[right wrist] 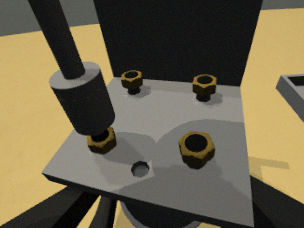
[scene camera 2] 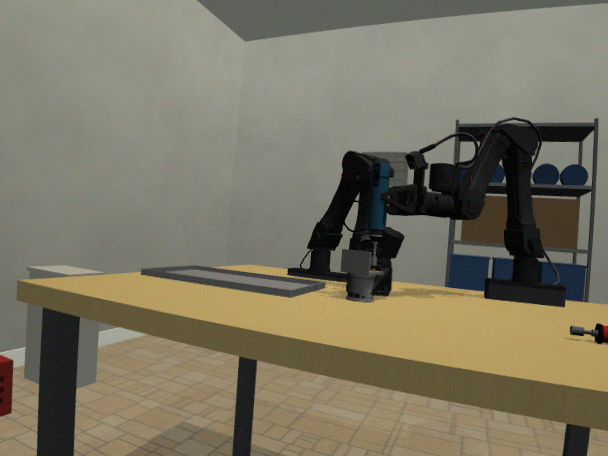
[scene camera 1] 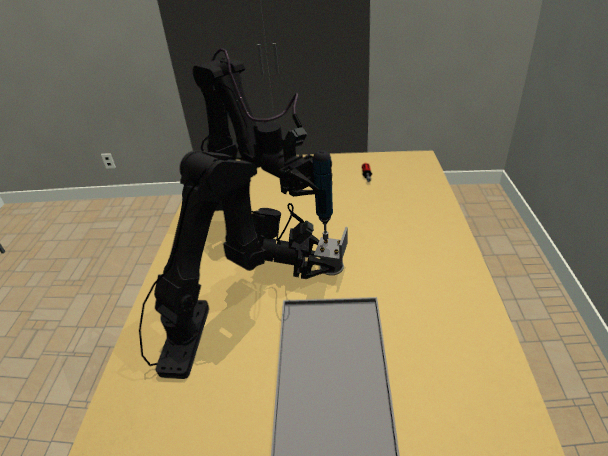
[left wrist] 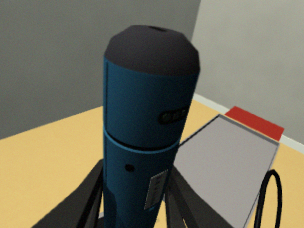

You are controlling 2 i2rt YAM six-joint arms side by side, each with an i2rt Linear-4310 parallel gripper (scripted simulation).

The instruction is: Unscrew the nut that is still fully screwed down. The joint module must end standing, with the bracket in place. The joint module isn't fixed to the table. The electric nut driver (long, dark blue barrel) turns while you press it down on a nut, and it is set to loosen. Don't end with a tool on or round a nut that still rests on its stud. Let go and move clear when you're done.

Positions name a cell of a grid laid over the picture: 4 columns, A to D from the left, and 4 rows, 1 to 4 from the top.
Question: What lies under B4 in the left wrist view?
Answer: My left gripper.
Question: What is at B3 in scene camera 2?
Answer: A grey tray.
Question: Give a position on a nut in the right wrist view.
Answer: C3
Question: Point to an electric nut driver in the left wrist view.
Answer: At B2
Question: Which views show my left gripper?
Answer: Scene camera 2, scene camera 1 and the left wrist view only.
